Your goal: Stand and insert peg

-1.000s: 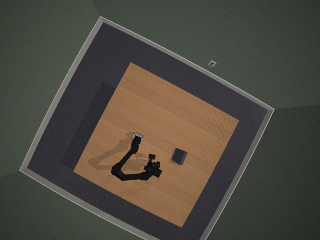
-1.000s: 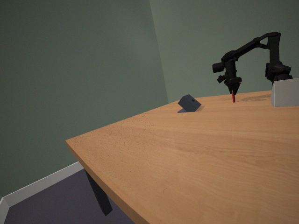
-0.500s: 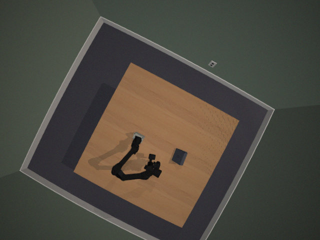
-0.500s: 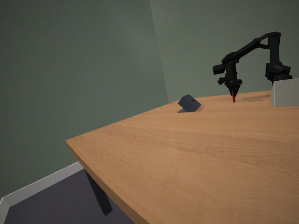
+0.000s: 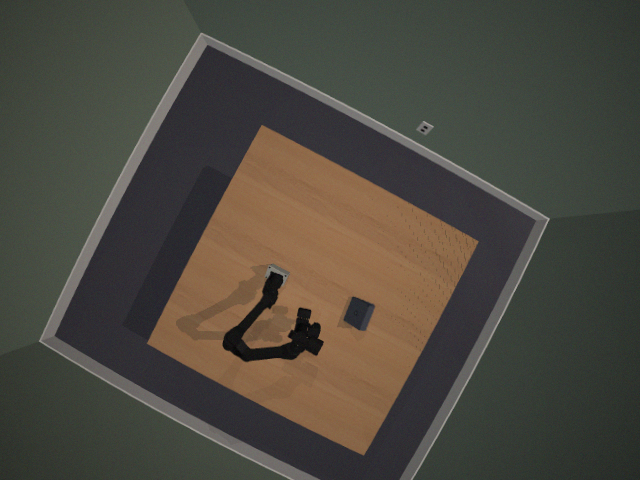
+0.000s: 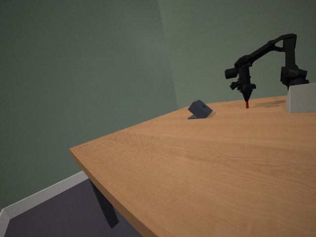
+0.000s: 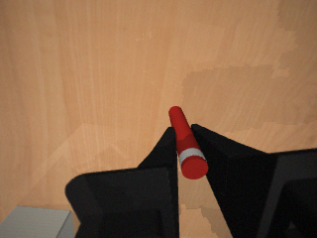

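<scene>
Now: the dark sloped panel 25 cm ahead of my gripper tip and 14 cm to the left of it. Round my gripper tip: red peg 2 cm above.
</scene>
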